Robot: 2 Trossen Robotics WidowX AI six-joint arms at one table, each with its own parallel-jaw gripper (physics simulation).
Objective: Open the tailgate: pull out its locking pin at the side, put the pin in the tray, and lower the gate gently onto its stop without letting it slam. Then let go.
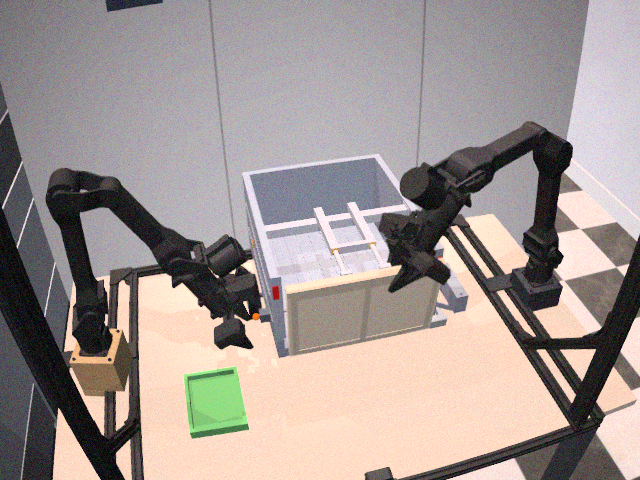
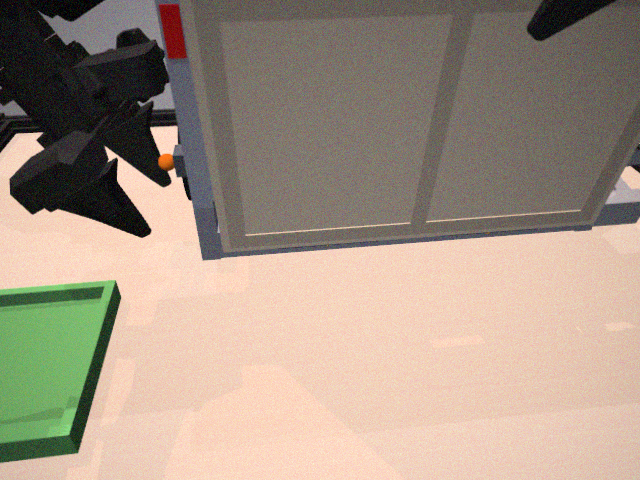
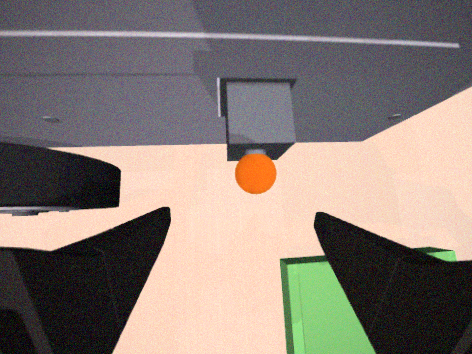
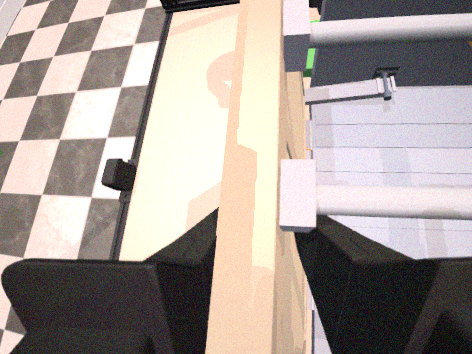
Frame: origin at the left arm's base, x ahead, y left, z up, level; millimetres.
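Seen in the pictures: left gripper, fingertip midpoint: [image 1: 250, 334] [image 2: 158, 208] [image 3: 243, 216]; right gripper, fingertip midpoint: [image 1: 386, 287] [image 2: 516, 32]; left arm's base, link origin: [image 1: 96, 345]; right arm's base, link origin: [image 1: 537, 277].
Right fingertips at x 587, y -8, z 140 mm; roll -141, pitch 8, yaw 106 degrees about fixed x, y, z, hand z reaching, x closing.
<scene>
Offsets run from my right fingertips to a thing's top centre. "*": to the spot under its first point.
The beige tailgate [image 1: 361, 310] [image 2: 328, 124] [image 4: 256, 140] stands upright and closes the front of the grey truck bed [image 1: 309, 164] [image 2: 191, 143]. The locking pin with its orange knob @(215 mm back, 84 mm left, 124 mm down) [image 1: 255, 315] [image 2: 166, 162] [image 3: 256, 173] sticks out of a grey block on the bed's left side. My left gripper [image 1: 250, 330] [image 2: 157, 208] [image 3: 243, 216] is open and empty, with the fingers just short of the knob on either side. My right gripper [image 1: 413, 281] [image 4: 261, 211] is shut on the tailgate's top edge near its right end. The green tray @(340 mm back, 60 mm right, 227 mm down) [image 1: 215, 402] [image 2: 94, 324] [image 3: 319, 309] lies on the table in front of the left gripper.
White bars @(* 96 mm back, 133 mm left, 39 mm up) [image 1: 328, 229] cross the inside of the bed. A red marker @(* 199 mm back, 3 mm left, 3 mm down) [image 1: 275, 292] [image 2: 172, 30] sits on the bed's front left post. A wooden block [image 1: 104, 367] holds the left arm's base. Black frame rails [image 1: 494, 281] run along the table's edges.
</scene>
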